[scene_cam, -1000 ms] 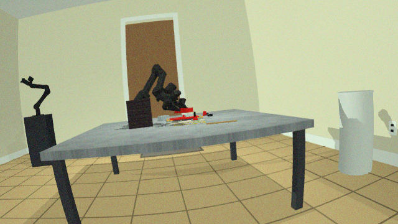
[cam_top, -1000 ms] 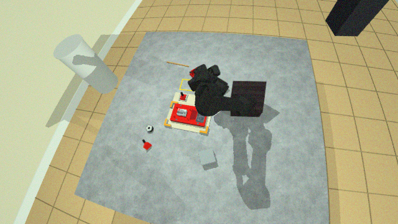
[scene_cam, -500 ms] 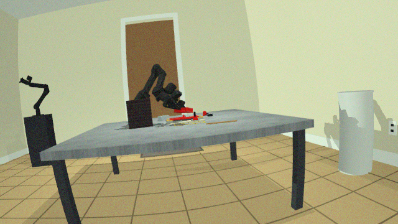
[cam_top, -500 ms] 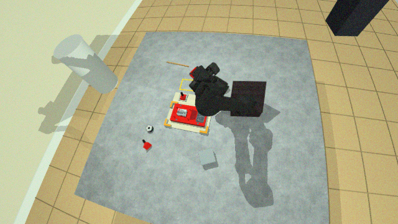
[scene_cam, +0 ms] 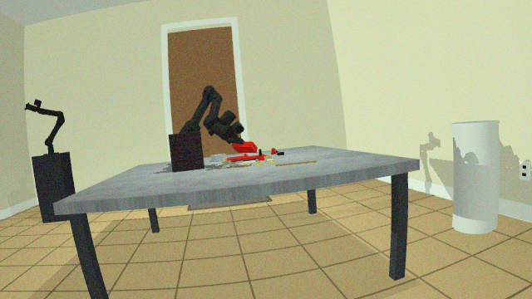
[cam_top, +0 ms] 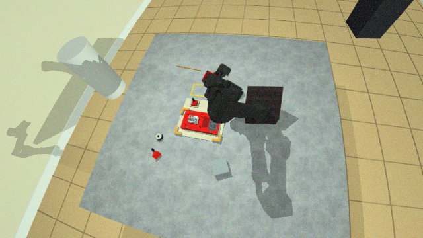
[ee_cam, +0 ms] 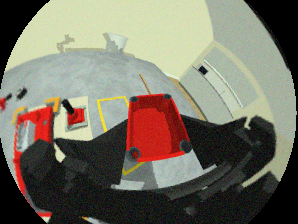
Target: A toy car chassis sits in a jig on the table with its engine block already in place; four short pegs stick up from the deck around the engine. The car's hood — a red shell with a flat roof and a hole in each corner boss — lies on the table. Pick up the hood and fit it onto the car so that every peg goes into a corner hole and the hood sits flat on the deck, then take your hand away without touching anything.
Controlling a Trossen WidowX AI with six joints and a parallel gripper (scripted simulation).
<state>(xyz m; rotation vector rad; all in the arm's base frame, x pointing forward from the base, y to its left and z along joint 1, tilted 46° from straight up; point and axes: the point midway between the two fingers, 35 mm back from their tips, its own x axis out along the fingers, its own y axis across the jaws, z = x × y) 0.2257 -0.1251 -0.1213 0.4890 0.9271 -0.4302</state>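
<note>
My gripper tip is 10 mm past the red hood. The rest, counted from my gripper tip: wheel: 300 mm to the left, 280 mm ahead, 80 mm below; then thin wooden stick: 170 mm to the right, 160 mm ahead, 80 mm below; then engine block: 220 mm to the left, 90 mm ahead, 60 mm below.
</note>
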